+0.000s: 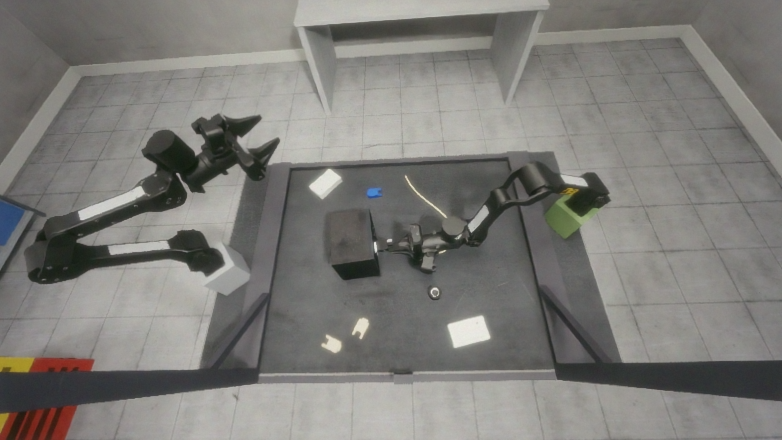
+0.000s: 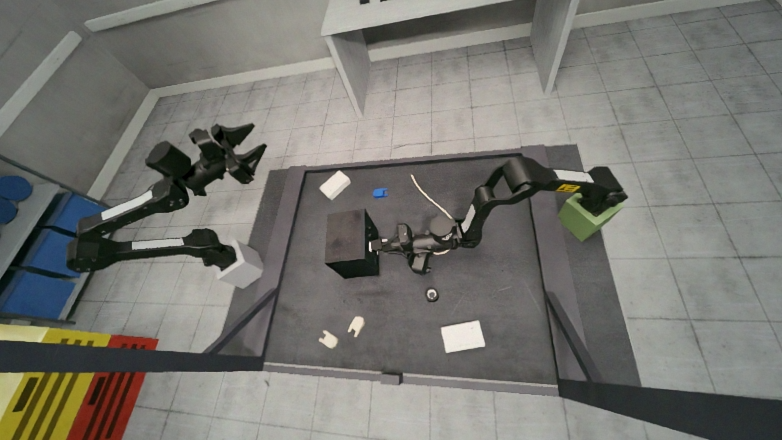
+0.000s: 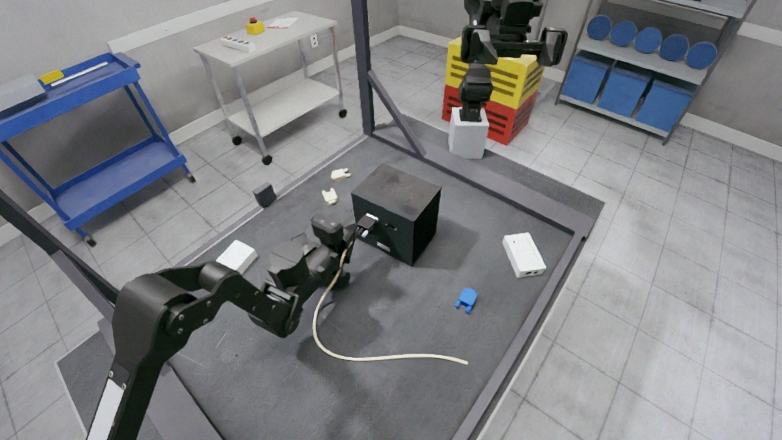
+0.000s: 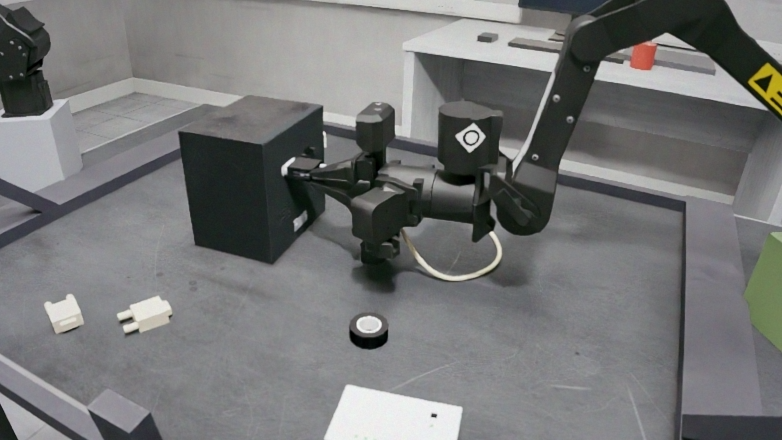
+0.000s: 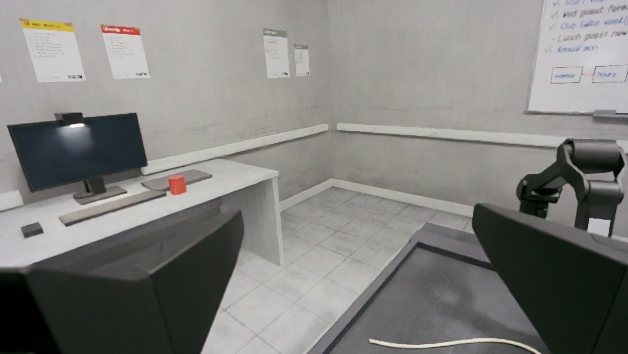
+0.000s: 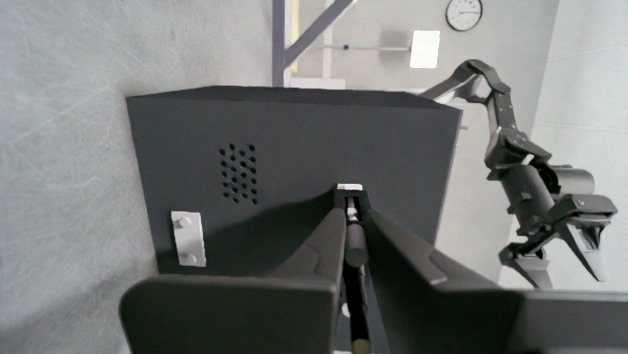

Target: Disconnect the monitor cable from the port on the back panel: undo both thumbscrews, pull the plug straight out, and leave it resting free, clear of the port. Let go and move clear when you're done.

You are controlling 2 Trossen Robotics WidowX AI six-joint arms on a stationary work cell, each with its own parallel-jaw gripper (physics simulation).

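Frame: origin at the left arm's base, x up, y left, z back, level; millimetres.
Seen in the pictures: left gripper, fingertip midpoint: (image 1: pixel 270 127) (image 2: pixel 259 134) (image 3: pixel 524 62) (image 5: pixel 356 217); right gripper, fingertip midpoint: (image 1: pixel 388 250) (image 2: pixel 382 250) (image 3: pixel 356 226) (image 4: pixel 310 177) (image 6: pixel 353 219); left arm's base at its link origin: (image 1: pixel 212 262) (image 2: pixel 227 258) (image 3: pixel 470 116) (image 4: pixel 28 110); right arm's base at its link origin: (image 1: pixel 579 204) (image 2: pixel 595 202).
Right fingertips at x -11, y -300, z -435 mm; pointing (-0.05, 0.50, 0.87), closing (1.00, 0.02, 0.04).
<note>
Offsets run from my right fingertips to a thing's top centre. "spot": to the spot under its first point.
The black box @(dx +50, dy +85, dz +62 mm) (image 1: pixel 349 235) (image 3: pixel 399 188) (image 4: pixel 229 180) (image 6: pixel 300 130) has the monitor cable's black plug @(spot: dx +9, dy +25, dz +10 mm) (image 3: pixel 367 220) (image 4: pixel 303 165) at a white port on its back panel. The cream cable (image 1: pixel 416 190) (image 3: pixel 404 357) (image 4: pixel 453 278) (image 5: pixel 440 344) curves away across the table. My right gripper (image 3: pixel 358 229) (image 4: pixel 310 174) (image 6: pixel 353 219) is at the plug, its fingers closed around one grey thumbscrew @(dx +9, dy +15, dz -9 mm) (image 6: pixel 356 250), the one nearer the vent-hole side. The other thumbscrew is mostly hidden by the fingers and cable. My left gripper (image 1: pixel 269 129) (image 2: pixel 259 136) (image 5: pixel 356 217) is open and empty, raised away from the box.
Near the box lie a blue connector @(dx -97, dy +246, dz -117 mm) (image 1: pixel 374 192) (image 3: pixel 467 298), two cream connectors @(dx -97, dy -91, dz +290 mm) (image 1: pixel 330 343) @(dx -97, dy -107, dz +196 mm) (image 1: pixel 360 327), a black tape roll @(dx -96, dy -167, dz -44 mm) (image 1: pixel 434 292) (image 4: pixel 369 330) and two white boxes @(dx -83, dy +394, dz +3 mm) (image 1: pixel 325 183) @(dx -83, dy -311, dz -42 mm) (image 1: pixel 469 331). A second port plate @(dx -82, dy +56, dz +13 mm) (image 6: pixel 189 239) is low on the panel. A raised frame (image 1: pixel 524 246) edges the table.
</note>
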